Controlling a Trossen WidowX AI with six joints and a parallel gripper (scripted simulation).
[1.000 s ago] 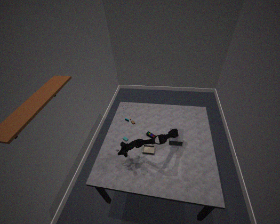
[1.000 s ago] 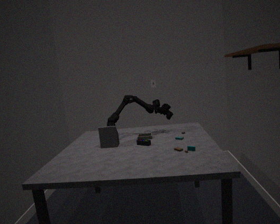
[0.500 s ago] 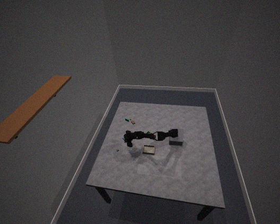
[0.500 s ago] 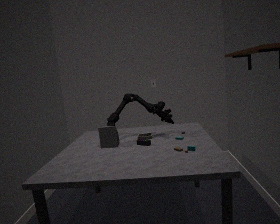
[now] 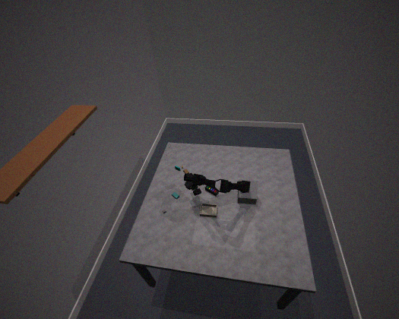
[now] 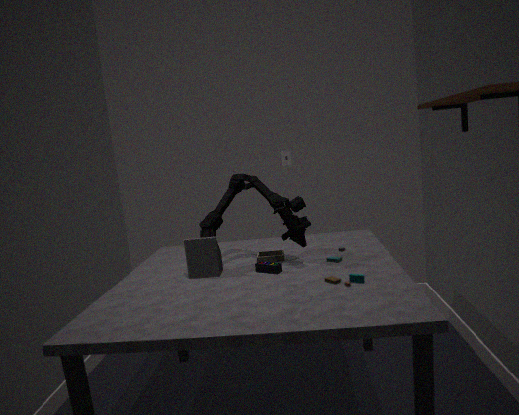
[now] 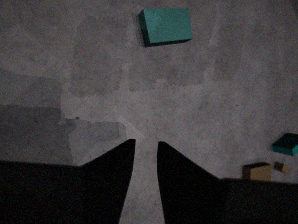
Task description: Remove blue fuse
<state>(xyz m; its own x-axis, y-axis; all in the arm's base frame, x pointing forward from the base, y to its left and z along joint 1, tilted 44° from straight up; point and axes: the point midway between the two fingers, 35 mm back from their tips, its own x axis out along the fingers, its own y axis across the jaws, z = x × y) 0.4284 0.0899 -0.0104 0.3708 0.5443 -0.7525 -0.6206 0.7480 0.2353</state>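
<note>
Right now my gripper tip is 18 cm past the shallow tray, 14 cm to the right of it and 9 cm above it.
</note>
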